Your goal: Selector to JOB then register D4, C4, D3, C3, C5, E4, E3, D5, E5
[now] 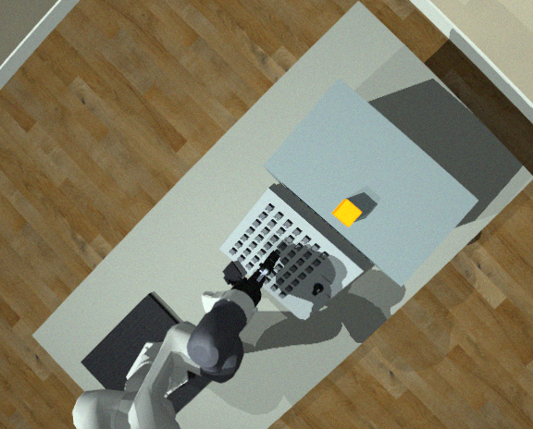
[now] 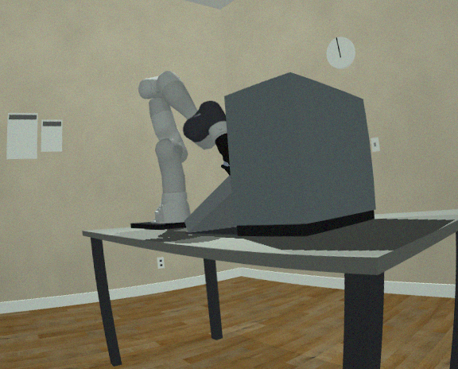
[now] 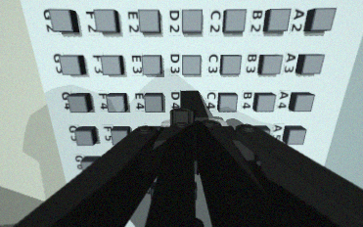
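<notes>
The key D4 is 40 mm below my hand and 20 mm ahead of it. The rest, counted from my hand: D5 key: 40 mm below, 30 mm to the right, 20 mm ahead; E3 key: 50 mm below, 30 mm to the left, 10 mm behind; key C5: 50 mm ahead, 30 mm to the right, 20 mm below.
</notes>
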